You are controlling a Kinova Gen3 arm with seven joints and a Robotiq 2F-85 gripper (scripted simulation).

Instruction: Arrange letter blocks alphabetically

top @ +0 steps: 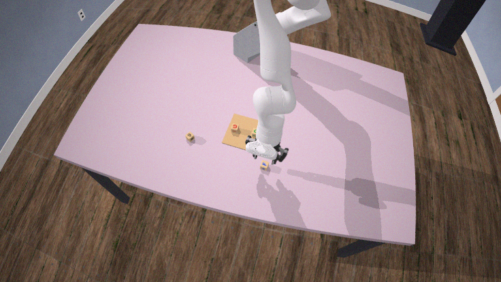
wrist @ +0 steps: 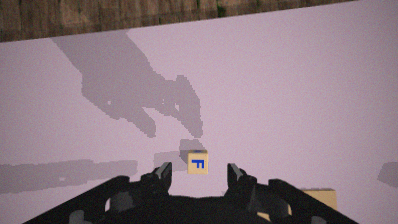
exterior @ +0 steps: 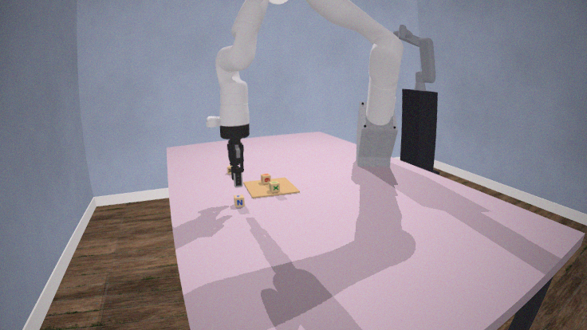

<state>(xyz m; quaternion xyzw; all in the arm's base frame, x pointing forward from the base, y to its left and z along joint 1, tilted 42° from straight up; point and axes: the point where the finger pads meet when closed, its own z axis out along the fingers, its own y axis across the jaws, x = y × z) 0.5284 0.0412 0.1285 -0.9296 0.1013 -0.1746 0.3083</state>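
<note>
The blue N block lies 60 mm below my hand. From my hand the other things lie so: green D block: 120 mm behind, 60 mm to the right, 60 mm below; then tan mat: 120 mm behind, 100 mm to the right, 70 mm below.
</note>
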